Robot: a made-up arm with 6 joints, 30 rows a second.
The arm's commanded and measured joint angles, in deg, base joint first. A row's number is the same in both.
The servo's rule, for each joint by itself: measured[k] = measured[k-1] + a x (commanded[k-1-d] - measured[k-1]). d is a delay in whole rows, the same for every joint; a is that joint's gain. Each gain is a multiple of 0.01, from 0.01 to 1. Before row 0 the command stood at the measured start. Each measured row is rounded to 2 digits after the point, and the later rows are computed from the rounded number. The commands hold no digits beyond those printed.
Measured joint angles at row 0:
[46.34, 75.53, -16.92, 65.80, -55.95, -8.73]
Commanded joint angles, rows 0 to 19:
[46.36, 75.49, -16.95, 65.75, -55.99, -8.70]
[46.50, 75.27, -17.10, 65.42, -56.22, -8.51]
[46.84, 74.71, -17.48, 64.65, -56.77, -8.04]
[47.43, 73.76, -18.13, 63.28, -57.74, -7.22]
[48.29, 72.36, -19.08, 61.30, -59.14, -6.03]
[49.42, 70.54, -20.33, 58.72, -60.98, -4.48]
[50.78, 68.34, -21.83, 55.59, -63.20, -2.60]
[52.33, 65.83, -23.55, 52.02, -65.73, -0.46]
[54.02, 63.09, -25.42, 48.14, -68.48, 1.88]
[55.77, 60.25, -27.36, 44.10, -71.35, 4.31]
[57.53, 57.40, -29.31, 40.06, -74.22, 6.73]
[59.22, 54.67, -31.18, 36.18, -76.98, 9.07]
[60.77, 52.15, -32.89, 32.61, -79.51, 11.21]
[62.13, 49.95, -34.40, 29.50, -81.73, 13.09]
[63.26, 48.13, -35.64, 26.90, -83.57, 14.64]
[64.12, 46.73, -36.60, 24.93, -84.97, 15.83]
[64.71, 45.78, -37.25, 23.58, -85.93, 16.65]
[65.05, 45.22, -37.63, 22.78, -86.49, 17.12]
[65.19, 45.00, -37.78, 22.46, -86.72, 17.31]
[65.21, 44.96, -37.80, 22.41, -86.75, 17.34]
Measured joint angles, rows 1 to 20:
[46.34, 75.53, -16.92, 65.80, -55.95, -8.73]
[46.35, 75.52, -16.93, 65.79, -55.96, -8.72]
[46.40, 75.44, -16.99, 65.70, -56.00, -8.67]
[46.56, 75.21, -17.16, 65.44, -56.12, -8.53]
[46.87, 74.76, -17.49, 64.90, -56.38, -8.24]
[47.38, 74.02, -18.03, 64.00, -56.82, -7.75]
[48.11, 72.94, -18.81, 62.68, -57.49, -7.03]
[49.07, 71.51, -19.84, 60.91, -58.40, -6.06]
[50.24, 69.75, -21.10, 58.69, -59.57, -4.83]
[51.60, 67.69, -22.57, 56.05, -61.00, -3.35]
[53.10, 65.38, -24.20, 53.06, -62.66, -1.66]
[54.69, 62.91, -25.94, 49.81, -64.51, 0.19]
[56.32, 60.36, -27.72, 46.40, -66.51, 2.14]
[57.92, 57.81, -29.48, 42.95, -68.59, 4.14]
[59.44, 55.37, -31.15, 39.59, -70.69, 6.11]
[60.82, 53.13, -32.68, 36.42, -72.75, 7.99]
[62.01, 51.15, -34.01, 33.55, -74.71, 9.71]
[62.98, 49.49, -35.11, 31.06, -76.51, 11.24]
[63.73, 48.17, -35.97, 28.99, -78.11, 12.53]
[64.26, 47.19, -36.59, 27.36, -79.49, 13.58]
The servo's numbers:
d 1
a 0.36 0.31 0.34 0.25 0.16 0.22

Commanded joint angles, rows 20 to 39:
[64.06, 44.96, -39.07, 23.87, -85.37, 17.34]
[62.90, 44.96, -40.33, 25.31, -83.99, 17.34]
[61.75, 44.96, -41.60, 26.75, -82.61, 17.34]
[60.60, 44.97, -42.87, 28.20, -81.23, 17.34]
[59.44, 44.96, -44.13, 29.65, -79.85, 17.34]
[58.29, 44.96, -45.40, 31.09, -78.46, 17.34]
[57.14, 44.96, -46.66, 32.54, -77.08, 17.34]
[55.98, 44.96, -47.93, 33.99, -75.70, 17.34]
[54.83, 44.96, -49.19, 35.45, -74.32, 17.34]
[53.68, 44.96, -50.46, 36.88, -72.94, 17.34]
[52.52, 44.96, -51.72, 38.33, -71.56, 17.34]
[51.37, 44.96, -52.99, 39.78, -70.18, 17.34]
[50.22, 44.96, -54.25, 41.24, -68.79, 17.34]
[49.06, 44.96, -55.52, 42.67, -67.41, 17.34]
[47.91, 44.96, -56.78, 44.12, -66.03, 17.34]
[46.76, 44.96, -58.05, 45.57, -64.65, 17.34]
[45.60, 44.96, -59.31, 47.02, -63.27, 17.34]
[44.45, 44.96, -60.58, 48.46, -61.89, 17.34]
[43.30, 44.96, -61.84, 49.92, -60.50, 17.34]
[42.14, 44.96, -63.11, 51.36, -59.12, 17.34]
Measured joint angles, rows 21 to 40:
[64.60, 46.50, -37.00, 26.12, -80.65, 14.41]
[64.41, 46.02, -37.70, 25.56, -81.41, 15.05]
[63.87, 45.69, -38.59, 25.50, -81.82, 15.55]
[63.11, 45.46, -39.61, 25.81, -81.95, 15.94]
[62.21, 45.31, -40.72, 26.41, -81.83, 16.25]
[61.21, 45.20, -41.88, 27.22, -81.51, 16.49]
[60.16, 45.13, -43.08, 28.19, -81.02, 16.68]
[59.07, 45.08, -44.30, 29.28, -80.39, 16.83]
[57.96, 45.04, -45.53, 30.46, -79.64, 16.94]
[56.83, 45.02, -46.77, 31.71, -78.79, 17.03]
[55.70, 45.00, -48.02, 33.00, -77.85, 17.10]
[54.56, 44.99, -49.28, 34.33, -76.84, 17.15]
[53.41, 44.98, -50.54, 35.69, -75.77, 17.19]
[52.26, 44.97, -51.80, 37.08, -74.65, 17.22]
[51.11, 44.97, -53.06, 38.48, -73.49, 17.25]
[49.96, 44.97, -54.32, 39.89, -72.30, 17.27]
[48.81, 44.97, -55.59, 41.31, -71.08, 17.29]
[47.65, 44.97, -56.85, 42.74, -69.83, 17.30]
[46.50, 44.97, -58.12, 44.17, -68.56, 17.31]
[45.35, 44.97, -59.38, 45.61, -67.27, 17.32]

